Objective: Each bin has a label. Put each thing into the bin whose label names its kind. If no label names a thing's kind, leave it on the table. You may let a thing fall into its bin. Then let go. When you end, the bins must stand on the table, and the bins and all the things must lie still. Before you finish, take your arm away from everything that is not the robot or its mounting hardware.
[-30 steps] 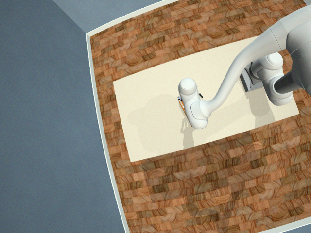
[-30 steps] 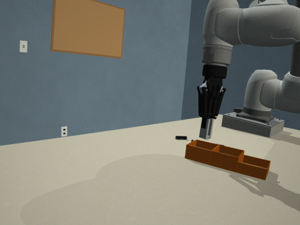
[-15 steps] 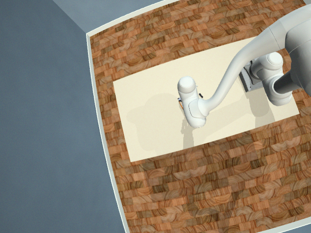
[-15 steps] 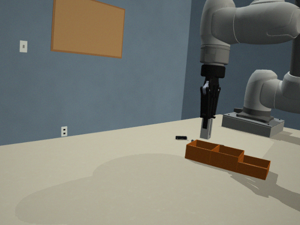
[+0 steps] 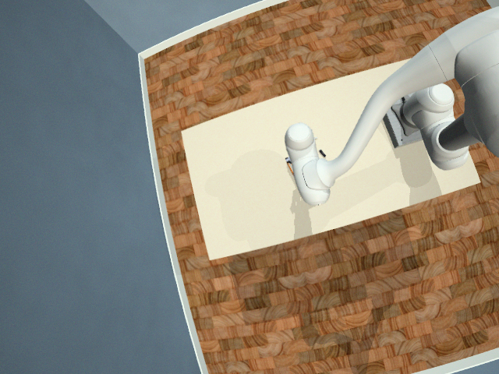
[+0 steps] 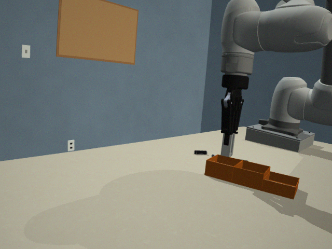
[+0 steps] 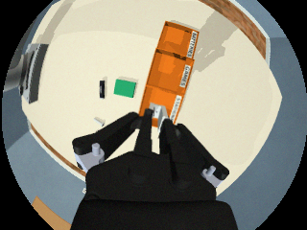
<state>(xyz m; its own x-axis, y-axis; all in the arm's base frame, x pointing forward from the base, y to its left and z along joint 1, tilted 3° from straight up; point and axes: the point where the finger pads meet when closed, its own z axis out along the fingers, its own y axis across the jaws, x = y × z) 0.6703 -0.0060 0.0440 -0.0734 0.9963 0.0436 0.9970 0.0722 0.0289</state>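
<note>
The green flat thing is 9 cm behind my hand, 1 cm to the left of it and 9 cm below it. The rest, counted from my hand: tiny pale thing: 14 cm behind, 10 cm to the right, 9 cm below; white thing: 3 cm below; joined orange bins: 8 cm to the left, 7 cm below.
</note>
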